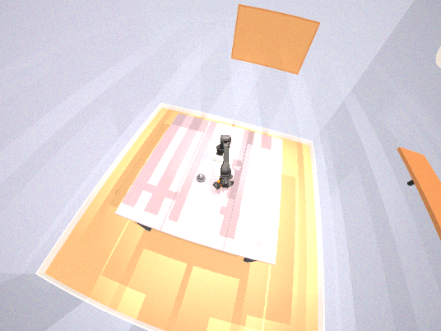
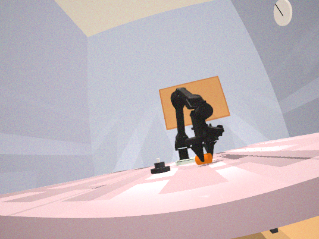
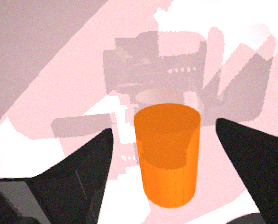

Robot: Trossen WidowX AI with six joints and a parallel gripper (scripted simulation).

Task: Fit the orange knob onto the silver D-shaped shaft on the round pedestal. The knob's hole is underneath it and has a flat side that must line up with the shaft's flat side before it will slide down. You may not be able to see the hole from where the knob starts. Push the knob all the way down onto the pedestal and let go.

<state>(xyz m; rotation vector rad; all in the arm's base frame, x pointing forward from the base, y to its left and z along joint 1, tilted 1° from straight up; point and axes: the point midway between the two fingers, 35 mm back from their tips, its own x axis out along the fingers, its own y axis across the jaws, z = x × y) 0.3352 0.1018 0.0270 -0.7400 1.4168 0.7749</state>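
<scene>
My gripper tip is 1 cm below the orange knob. Round my gripper tip: round pedestal: 1 cm behind, 20 cm to the right, 2 cm above.
</scene>
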